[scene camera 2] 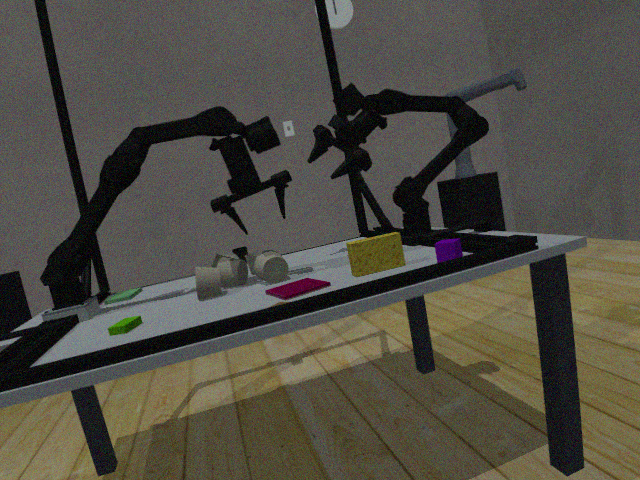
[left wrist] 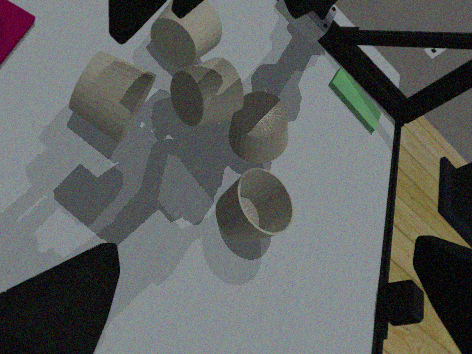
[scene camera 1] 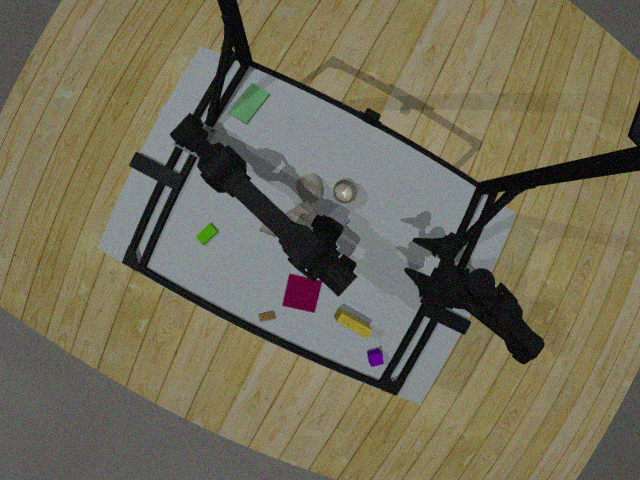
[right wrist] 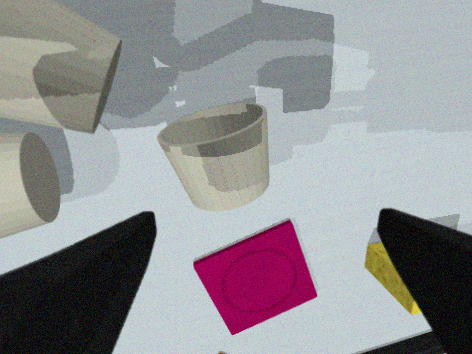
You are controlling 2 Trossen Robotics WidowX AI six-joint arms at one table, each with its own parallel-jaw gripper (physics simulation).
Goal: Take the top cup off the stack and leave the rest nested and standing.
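Places are measured from the left arm's base along level axes (x down, y right, z back), in centimetres.
Pixels of known places: left gripper, between the fingertips: (scene camera 2: 319,170) (left wrist: 266,253) (scene camera 1: 408,254); right gripper, between the fingertips: (scene camera 2: 266,226) (left wrist: 149,25) (right wrist: 266,220); left arm's base, origin of its link: (scene camera 2: 419,233); right arm's base, origin of its link: (scene camera 2: 70,304).
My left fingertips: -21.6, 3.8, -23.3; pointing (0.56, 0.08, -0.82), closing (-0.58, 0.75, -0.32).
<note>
Ahead of a thing's pixels: the offset from my left fingertips to its top centre, as dx, dy, dz. "spot": to the spot under its first point.
Several beige cups lie apart, none visibly nested. In the left wrist view, one cup @(+18.6, +9.8, -18.4) (left wrist: 227,217) (scene camera 1: 345,191) stands mouth up, one cup @(+15.6, +6.1, -27.8) (left wrist: 260,137) (scene camera 1: 310,187) stands base up beside it, and three cups, a left cup @(+16.4, -8.4, -18.7) (left wrist: 97,92), a top cup @(+16.4, -7.0, -33.3) (left wrist: 205,30) and a middle cup @(+16.4, -1.1, -27.0) (left wrist: 222,97), lie on their sides. In the right wrist view, a cup (right wrist: 230,170) shows its mouth, with parts of others at left. My right gripper (scene camera 2: 265,225) (right wrist: 266,220) is open and empty above the cups. My left gripper (scene camera 1: 412,255) (scene camera 2: 320,170) (left wrist: 266,253) is open, empty and raised at the right.
A magenta square @(spot: +22.9, -22.4, -17.5) (scene camera 1: 301,292) (scene camera 2: 298,288) (right wrist: 257,280) lies near the cups. A yellow block @(+16.8, -24.4, +0.2) (scene camera 1: 353,322) (scene camera 2: 376,254), purple cube @(+19.8, -32.6, +12.4) (scene camera 1: 375,357) (scene camera 2: 448,250), small brown block @(+23.0, -33.7, -24.0) (scene camera 1: 267,315), green block @(+22.3, -18.2, -50.7) (scene camera 1: 206,233) (scene camera 2: 125,325) and pale green slab @(+22.8, +23.7, -56.3) (scene camera 1: 249,103) (left wrist: 355,100) lie around. A black frame (scene camera 1: 206,303) borders the table.
</note>
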